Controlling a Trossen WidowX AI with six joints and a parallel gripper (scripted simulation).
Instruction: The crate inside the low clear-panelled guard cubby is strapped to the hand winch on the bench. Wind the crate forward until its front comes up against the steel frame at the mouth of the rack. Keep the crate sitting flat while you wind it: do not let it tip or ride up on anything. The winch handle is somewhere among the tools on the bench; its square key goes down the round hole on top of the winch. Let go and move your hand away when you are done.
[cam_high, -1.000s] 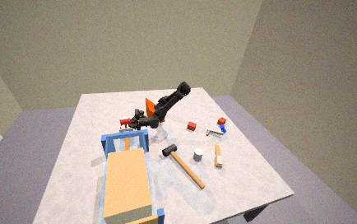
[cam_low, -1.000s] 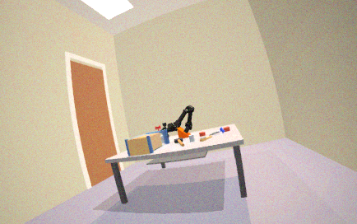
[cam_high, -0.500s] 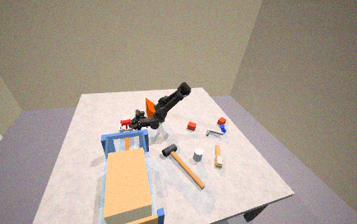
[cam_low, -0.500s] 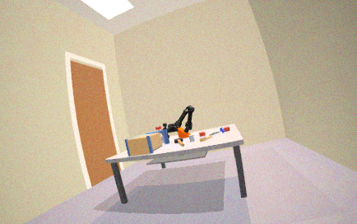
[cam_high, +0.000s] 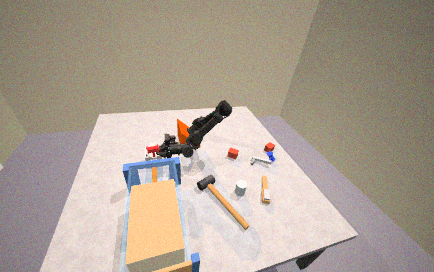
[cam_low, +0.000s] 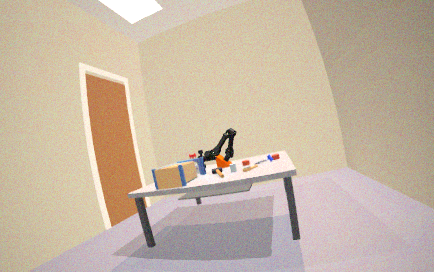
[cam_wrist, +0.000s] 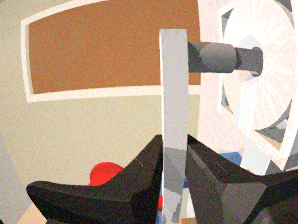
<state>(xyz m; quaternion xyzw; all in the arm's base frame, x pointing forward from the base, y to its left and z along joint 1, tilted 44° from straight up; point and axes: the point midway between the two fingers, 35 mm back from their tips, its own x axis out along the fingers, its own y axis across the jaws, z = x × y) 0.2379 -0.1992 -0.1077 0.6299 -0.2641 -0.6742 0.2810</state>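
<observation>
The red-handled winch handle lies 10 mm ahead of my gripper tip, 10 mm to the left of it and 10 mm above it. The rest, counted from my gripper tip: red grip: 50 mm ahead, 10 mm to the left, 40 mm above; then frame: 110 mm ahead, 10 mm to the left, 30 mm below; then grey hand winch: 70 mm behind, 100 mm below.
</observation>
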